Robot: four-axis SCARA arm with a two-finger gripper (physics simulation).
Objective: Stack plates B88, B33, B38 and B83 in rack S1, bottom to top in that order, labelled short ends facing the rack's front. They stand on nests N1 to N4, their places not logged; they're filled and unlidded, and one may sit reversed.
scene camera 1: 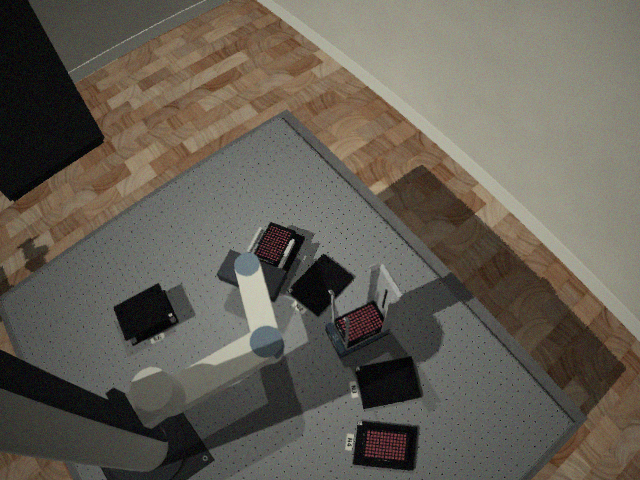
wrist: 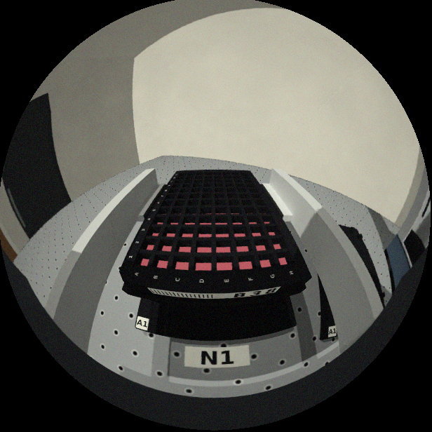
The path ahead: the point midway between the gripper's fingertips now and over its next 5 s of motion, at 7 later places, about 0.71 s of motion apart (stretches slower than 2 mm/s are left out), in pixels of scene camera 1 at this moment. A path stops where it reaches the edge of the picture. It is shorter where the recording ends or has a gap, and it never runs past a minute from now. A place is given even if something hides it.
My gripper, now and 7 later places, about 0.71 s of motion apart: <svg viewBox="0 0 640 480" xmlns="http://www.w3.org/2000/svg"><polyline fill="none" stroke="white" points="277,234 276,230 275,224 272,215 266,186 265,175 271,181 319,222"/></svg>
